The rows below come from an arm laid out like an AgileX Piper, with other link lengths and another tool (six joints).
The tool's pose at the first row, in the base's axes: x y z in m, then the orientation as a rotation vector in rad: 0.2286 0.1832 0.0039 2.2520 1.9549 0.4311
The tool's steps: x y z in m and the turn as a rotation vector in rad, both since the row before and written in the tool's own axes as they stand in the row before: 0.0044 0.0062 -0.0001 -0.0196 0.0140 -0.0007; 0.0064 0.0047 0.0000 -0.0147 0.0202 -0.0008; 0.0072 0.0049 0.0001 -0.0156 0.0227 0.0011; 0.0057 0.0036 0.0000 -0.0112 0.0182 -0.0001; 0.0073 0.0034 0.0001 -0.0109 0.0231 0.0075; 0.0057 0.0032 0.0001 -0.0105 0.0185 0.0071; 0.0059 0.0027 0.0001 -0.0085 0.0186 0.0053; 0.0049 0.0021 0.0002 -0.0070 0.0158 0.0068; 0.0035 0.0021 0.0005 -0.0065 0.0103 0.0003; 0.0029 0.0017 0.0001 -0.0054 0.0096 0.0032
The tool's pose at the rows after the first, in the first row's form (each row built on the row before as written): 0.2350 0.1866 0.0063 2.2424 1.9494 0.4651; 0.2402 0.1922 0.0086 2.2366 1.9499 0.5023; 0.2456 0.1985 0.0112 2.2324 1.9488 0.5435; 0.2495 0.2035 0.0134 2.2285 1.9495 0.5753; 0.2534 0.2101 0.0159 2.2335 1.9449 0.6139; 0.2569 0.2151 0.0182 2.2374 1.9385 0.6464; 0.2600 0.2203 0.0205 2.2403 1.9352 0.6772; 0.2624 0.2247 0.0224 2.2453 1.9301 0.7036; 0.2648 0.2278 0.0237 2.2427 1.9293 0.7218; 0.2666 0.2303 0.0251 2.2438 1.9261 0.7386
